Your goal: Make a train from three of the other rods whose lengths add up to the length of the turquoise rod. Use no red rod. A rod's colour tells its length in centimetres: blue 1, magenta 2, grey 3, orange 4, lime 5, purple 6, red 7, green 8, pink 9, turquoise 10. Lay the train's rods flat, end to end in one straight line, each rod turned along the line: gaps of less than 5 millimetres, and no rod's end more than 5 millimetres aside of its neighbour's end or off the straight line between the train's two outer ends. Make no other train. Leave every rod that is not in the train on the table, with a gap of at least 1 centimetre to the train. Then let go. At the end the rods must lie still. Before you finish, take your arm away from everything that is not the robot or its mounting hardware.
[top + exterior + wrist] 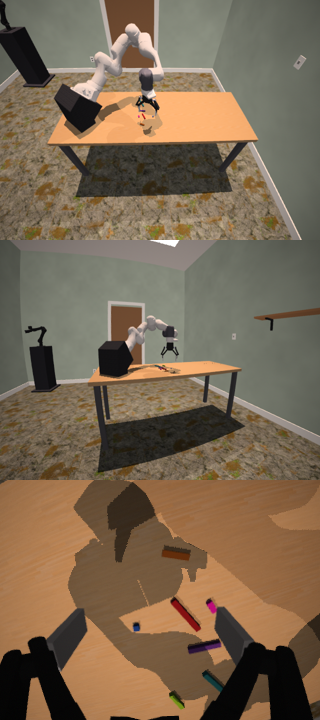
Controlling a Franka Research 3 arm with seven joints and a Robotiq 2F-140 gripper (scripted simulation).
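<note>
Now: hand 5 cm past the orange rod, 5 cm to the left of it and 11 cm above it. From my hand the other things lie so: blue rod: 4 cm ahead, 6 cm to the left, 11 cm below; then magenta rod: 9 cm behind, 5 cm to the left, 11 cm below; then red rod: 5 cm behind, 5 cm to the left, 11 cm below.
</note>
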